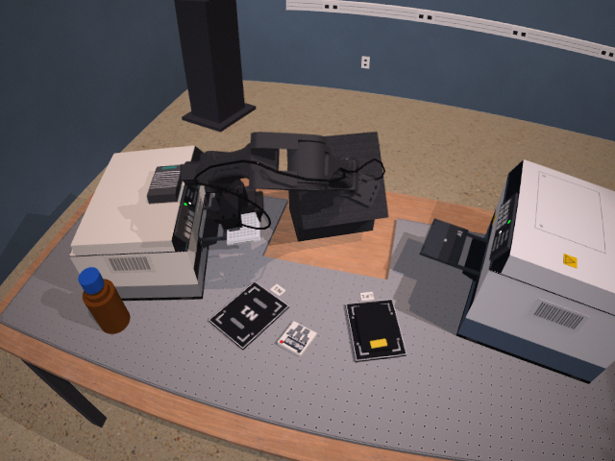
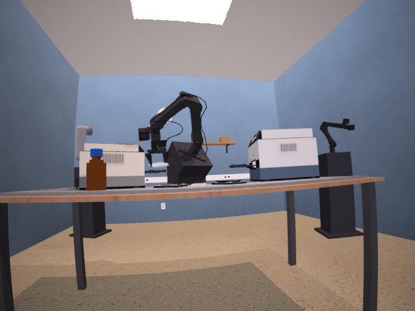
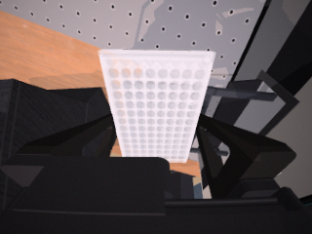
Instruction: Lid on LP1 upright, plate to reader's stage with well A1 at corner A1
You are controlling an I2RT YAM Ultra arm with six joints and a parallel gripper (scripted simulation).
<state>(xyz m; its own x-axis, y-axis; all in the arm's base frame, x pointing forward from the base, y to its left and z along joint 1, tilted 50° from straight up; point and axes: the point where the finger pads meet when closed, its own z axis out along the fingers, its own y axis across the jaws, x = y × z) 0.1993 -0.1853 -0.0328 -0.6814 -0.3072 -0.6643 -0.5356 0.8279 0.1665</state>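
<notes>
My hand is 410 mm to the right of the lid, 110 mm above it and 40 mm short of it. From my hand the other things lie so: LP1 tag 340 mm to the left, 130 mm below, 50 mm behind; then brown capped bottle 380 mm ahead, 160 mm to the right, 20 mm below; then white well plate right at my hand.
</notes>
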